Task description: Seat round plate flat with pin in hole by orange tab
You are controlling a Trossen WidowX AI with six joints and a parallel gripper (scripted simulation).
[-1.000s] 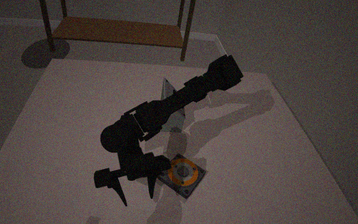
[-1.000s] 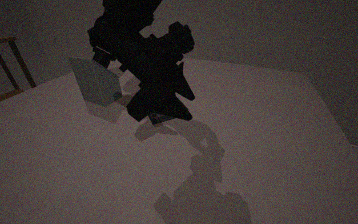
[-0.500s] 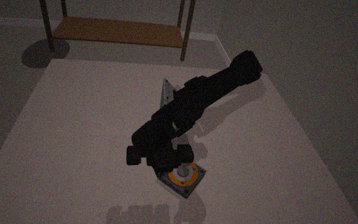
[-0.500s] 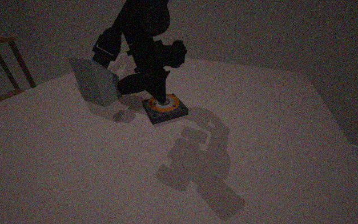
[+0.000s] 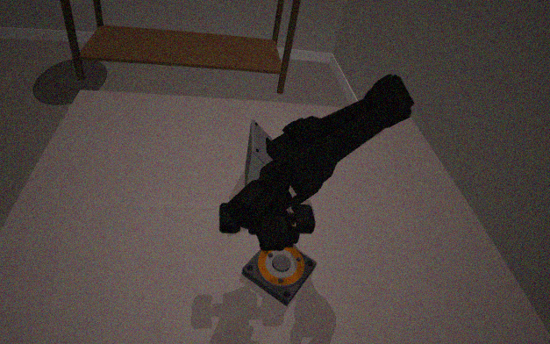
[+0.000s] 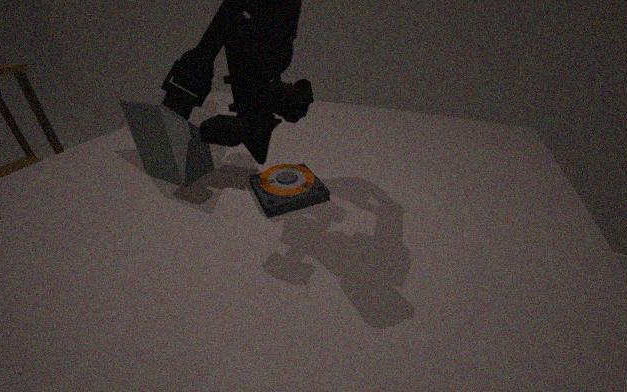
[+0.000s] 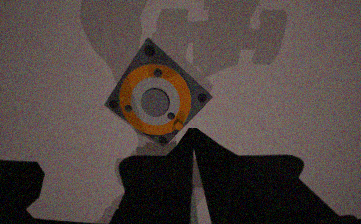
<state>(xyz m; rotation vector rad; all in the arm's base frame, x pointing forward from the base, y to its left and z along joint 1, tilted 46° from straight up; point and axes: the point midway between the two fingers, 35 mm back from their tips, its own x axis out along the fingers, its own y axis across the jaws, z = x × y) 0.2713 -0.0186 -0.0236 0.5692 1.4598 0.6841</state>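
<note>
The square base lies 1 cm ahead of my gripper tip, 5 cm to the left of it and 6 cm below it.
</note>
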